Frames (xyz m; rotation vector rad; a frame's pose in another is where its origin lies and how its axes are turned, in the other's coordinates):
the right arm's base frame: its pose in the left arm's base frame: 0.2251 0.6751 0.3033 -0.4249 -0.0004 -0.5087
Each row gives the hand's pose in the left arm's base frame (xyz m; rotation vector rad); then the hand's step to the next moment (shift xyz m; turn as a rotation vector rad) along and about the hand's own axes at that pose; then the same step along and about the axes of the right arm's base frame.
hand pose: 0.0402 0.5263 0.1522 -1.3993 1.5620 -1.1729
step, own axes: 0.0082 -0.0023 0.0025 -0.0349 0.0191 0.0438
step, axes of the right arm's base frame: 0.0058 -0.0065 -0.0015 0.0183 0.0539 -0.0163
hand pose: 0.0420 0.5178 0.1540 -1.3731 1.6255 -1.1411
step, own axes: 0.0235 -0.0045 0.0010 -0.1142 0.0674 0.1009
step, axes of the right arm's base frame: 0.0100 -0.0211 -0.0055 0.0217 0.1590 -0.0450
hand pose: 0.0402 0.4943 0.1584 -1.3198 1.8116 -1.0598
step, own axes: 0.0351 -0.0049 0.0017 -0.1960 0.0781 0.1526
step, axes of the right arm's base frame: 0.0111 -0.0313 -0.0125 0.0412 0.2542 -0.0388
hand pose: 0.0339 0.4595 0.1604 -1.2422 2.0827 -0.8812
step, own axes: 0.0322 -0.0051 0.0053 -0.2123 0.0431 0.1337
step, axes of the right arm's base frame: 0.0088 -0.0272 -0.0166 0.0524 0.2491 0.0024
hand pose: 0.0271 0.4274 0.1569 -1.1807 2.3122 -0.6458
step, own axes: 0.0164 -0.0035 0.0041 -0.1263 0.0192 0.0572
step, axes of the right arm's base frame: 0.0037 -0.0131 -0.0107 0.0249 0.1362 0.0203
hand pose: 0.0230 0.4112 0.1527 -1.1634 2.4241 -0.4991
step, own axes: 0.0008 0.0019 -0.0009 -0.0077 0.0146 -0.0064
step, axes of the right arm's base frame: -0.0022 -0.0004 -0.0003 -0.0146 0.0084 0.0053
